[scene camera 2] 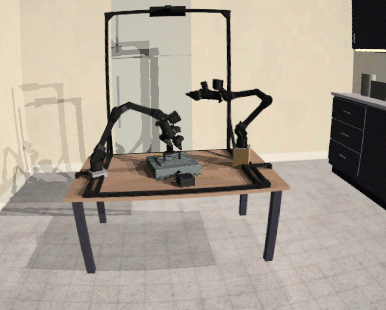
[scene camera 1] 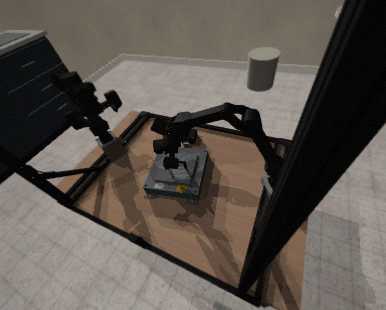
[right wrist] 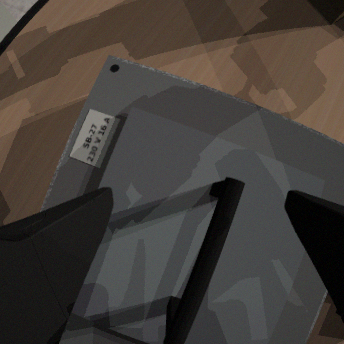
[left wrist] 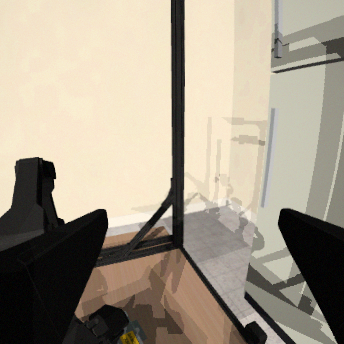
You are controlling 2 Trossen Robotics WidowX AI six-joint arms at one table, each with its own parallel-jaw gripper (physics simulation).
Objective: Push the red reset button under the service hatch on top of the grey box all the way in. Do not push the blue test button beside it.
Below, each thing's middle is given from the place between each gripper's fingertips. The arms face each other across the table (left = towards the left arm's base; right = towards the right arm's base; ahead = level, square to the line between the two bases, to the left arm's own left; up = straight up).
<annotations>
Now: left hand 37 cm above the service hatch (scene camera 1: pixel 183 174), 13 cm to the left of it and 12 cm short of it. From my left hand the other things lie so: grey box (scene camera 1: pixel 191 192) 42 cm below, 18 cm ahead, 13 cm to the right.
Now: the service hatch 20 mm ahead of my right hand, 30 mm to the right of it and 40 mm below it. Also, from my right hand: grey box 80 mm ahead, 40 mm to the right, 90 mm below.
</annotations>
